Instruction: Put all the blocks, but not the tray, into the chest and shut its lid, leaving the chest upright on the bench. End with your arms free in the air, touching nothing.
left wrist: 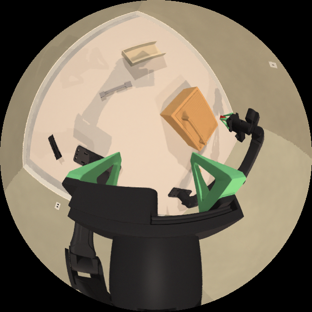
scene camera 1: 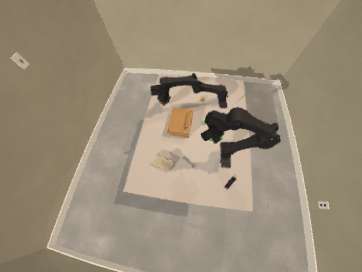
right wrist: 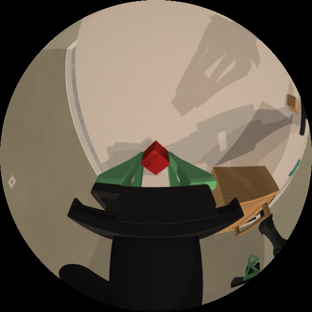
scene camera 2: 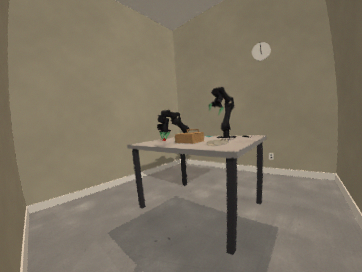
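Where they show: left gripper, fingertip midpoint: (scene camera 2: 214,113); right gripper, fingertip midpoint: (scene camera 1: 163,104) (scene camera 2: 164,139); left arm's base, origin of the base link: (scene camera 1: 225,154) (scene camera 2: 226,137); right arm's base, origin of the base link: (scene camera 1: 221,99).
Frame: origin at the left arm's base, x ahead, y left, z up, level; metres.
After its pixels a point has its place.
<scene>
The wooden chest (scene camera 1: 180,122) @(y -0.213, x 0.356, z 0.085 m) (scene camera 2: 189,138) @(y -0.175, x 0.452, z 0.044 m) (left wrist: 182,111) (right wrist: 244,182) stands upright on the bench, its lid with a bar handle lying over the top. My right gripper (scene camera 1: 163,103) @(y -0.418, x 0.525, z 0.040 m) (scene camera 2: 164,138) @(y -0.418, x 0.525, z 0.040 m) (right wrist: 155,155) is shut on a red block (scene camera 2: 164,140) @(y -0.407, x 0.530, z 0.036 m) (left wrist: 222,117) (right wrist: 155,156), low over the bench beside the chest; whether the block touches the bench is unclear. A small orange-brown block (scene camera 1: 202,99) @(y -0.503, x 0.180, z 0.027 m) (right wrist: 292,103) lies near the right arm's base. My left gripper (scene camera 1: 209,131) @(y -0.047, x 0.180, z 0.261 m) (scene camera 2: 215,109) @(y -0.047, x 0.180, z 0.261 m) (left wrist: 155,155) is open and empty, high above the bench. The chest's inside is hidden.
The pale tray (scene camera 1: 163,162) @(y 0.092, x 0.463, z 0.002 m) (scene camera 2: 217,143) @(y 0.117, x 0.518, z 0.013 m) (left wrist: 142,54) lies beyond the chest from the right arm. A black item (scene camera 1: 230,182) @(y 0.204, x -0.026, z 0.008 m) (left wrist: 54,147) lies near the left arm's base. A teal item (right wrist: 294,167) shows at the right wrist view's edge. A grey bar shape (left wrist: 116,91) may be a shadow.
</scene>
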